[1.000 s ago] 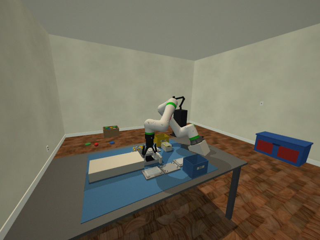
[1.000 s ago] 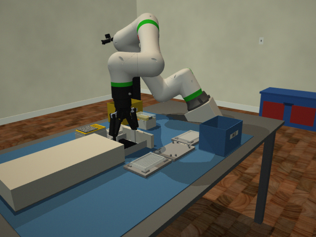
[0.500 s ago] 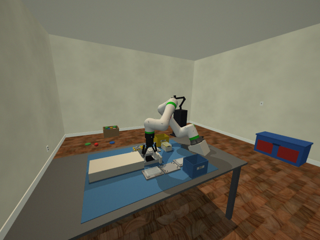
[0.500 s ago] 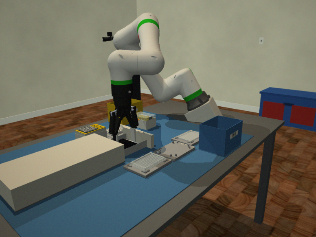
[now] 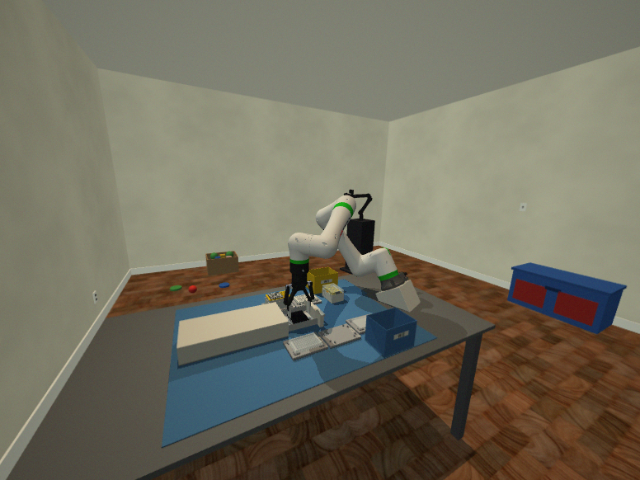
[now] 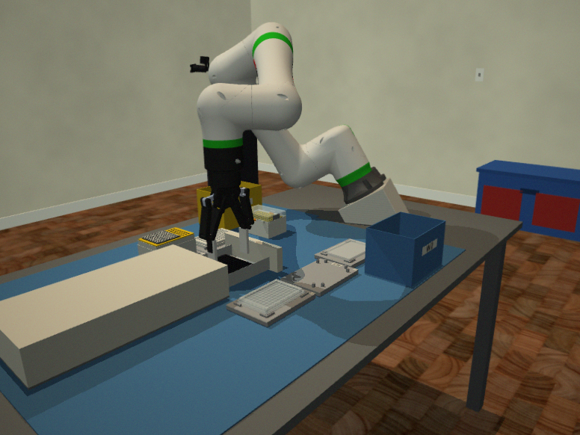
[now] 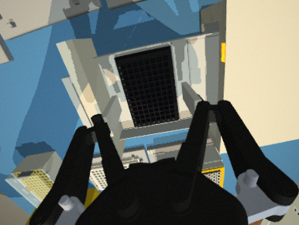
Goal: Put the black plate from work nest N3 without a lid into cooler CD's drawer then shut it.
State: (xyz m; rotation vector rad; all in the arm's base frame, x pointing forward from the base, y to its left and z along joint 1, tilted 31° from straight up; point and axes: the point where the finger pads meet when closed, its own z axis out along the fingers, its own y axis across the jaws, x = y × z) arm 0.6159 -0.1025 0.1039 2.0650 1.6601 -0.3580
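My hand is 50 mm above the black plate. The rest, counted from my hand: yellow tip box: 10 mm behind, 200 mm to the right, 10 mm below; then cooler CD: 160 mm ahead, 40 mm to the right, 30 mm below; then drawer: 40 mm ahead, 10 mm to the right, 40 mm below.
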